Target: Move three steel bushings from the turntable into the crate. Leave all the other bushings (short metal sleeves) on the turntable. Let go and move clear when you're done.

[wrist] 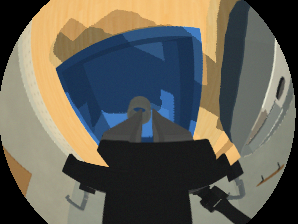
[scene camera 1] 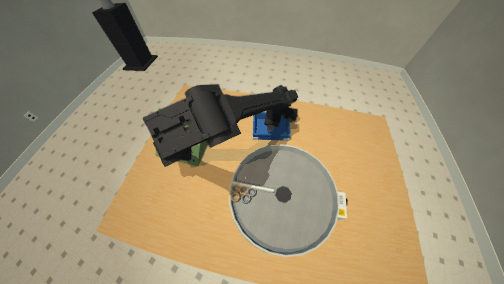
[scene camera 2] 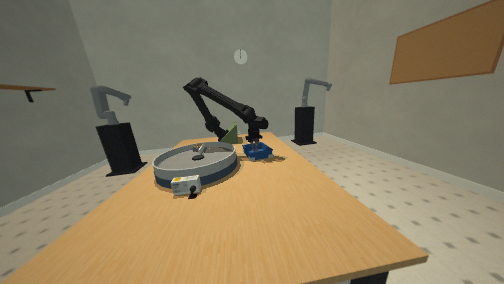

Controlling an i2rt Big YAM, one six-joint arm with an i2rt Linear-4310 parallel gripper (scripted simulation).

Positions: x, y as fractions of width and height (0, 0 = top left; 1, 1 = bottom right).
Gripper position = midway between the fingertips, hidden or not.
Note:
In view: the gripper (wrist: 0.49, 0.50) and a crate (scene camera 1: 0.52, 0.47).
The crate shows as well in the wrist view (wrist: 0.55, 0.29).

